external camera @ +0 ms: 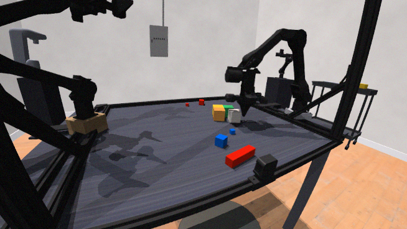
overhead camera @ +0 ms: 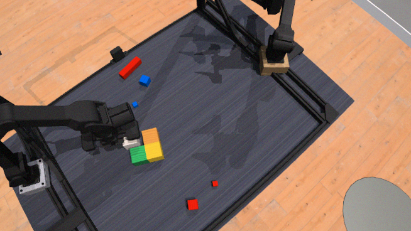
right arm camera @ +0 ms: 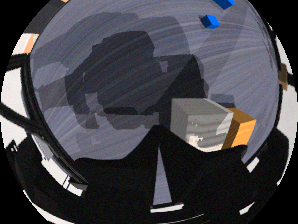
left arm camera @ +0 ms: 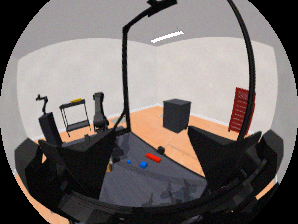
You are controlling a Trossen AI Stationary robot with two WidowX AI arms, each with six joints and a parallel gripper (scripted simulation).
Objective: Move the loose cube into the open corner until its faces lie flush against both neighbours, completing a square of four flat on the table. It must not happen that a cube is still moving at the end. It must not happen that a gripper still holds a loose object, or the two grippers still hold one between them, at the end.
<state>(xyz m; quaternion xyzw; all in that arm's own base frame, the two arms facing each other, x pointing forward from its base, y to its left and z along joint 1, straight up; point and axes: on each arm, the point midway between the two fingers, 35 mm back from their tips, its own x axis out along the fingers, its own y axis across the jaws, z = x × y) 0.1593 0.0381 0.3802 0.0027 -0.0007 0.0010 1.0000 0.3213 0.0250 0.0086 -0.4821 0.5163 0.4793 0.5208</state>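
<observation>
My right gripper is now 1 cm short of the white cube, 4 cm to the right of it and 3 cm above it. Also, from my right hand: green cube (8 cm ahead, 5 cm to the left, 3 cm below); then orange cube (4 cm ahead, 11 cm to the left, 3 cm below); then yellow cube (9 cm ahead, 10 cm to the left, 3 cm below).
</observation>
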